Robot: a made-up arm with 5 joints. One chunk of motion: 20 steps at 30 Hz.
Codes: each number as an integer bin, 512 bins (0 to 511) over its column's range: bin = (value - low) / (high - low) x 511, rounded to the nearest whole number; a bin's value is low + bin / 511 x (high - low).
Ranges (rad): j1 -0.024..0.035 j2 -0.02..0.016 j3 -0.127..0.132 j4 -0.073..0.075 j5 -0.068..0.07
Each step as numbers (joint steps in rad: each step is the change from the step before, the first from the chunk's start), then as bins.
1 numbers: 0.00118 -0.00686 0.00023 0.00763 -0.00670
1 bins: 218 187 251 278 227
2 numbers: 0.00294 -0.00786 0.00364 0.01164 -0.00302
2 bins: 233 172 258 292 241
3 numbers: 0.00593 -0.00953 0.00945 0.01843 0.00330
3 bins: 259 149 269 316 264
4 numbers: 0.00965 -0.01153 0.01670 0.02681 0.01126
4 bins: 291 120 284 345 293
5 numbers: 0.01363 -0.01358 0.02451 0.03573 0.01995
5 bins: 326 91 299 375 326
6 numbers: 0.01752 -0.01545 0.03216 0.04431 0.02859
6 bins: 360 65 314 405 358
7 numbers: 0.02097 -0.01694 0.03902 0.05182 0.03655
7 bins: 389 43 328 431 387
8 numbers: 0.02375 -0.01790 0.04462 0.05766 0.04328
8 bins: 414 30 339 451 412
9 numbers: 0.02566 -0.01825 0.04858 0.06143 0.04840
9 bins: 430 25 346 464 431
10 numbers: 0.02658 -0.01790 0.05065 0.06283 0.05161
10 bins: 438 30 350 469 443
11 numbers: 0.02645 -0.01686 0.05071 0.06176 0.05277
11 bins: 437 45 351 465 447
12 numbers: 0.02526 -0.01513 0.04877 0.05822 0.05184
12 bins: 427 69 347 453 444
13 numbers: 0.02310 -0.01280 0.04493 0.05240 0.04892
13 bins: 408 102 339 433 433
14 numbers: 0.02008 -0.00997 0.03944 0.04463 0.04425
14 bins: 382 142 328 406 416
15 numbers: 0.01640 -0.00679 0.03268 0.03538 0.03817
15 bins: 350 188 315 374 393
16 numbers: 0.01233 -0.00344 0.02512 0.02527 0.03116
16 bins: 315 235 300 339 367
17 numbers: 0.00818 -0.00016 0.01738 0.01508 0.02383
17 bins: 279 282 285 304 340
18 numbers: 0.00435 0.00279 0.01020 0.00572 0.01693
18 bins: 246 323 271 272 314
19 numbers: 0.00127 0.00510 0.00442 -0.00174 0.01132
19 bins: 219 356 259 246 294
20 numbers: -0.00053 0.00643 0.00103 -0.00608 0.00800
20 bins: 203 375 253 231 281
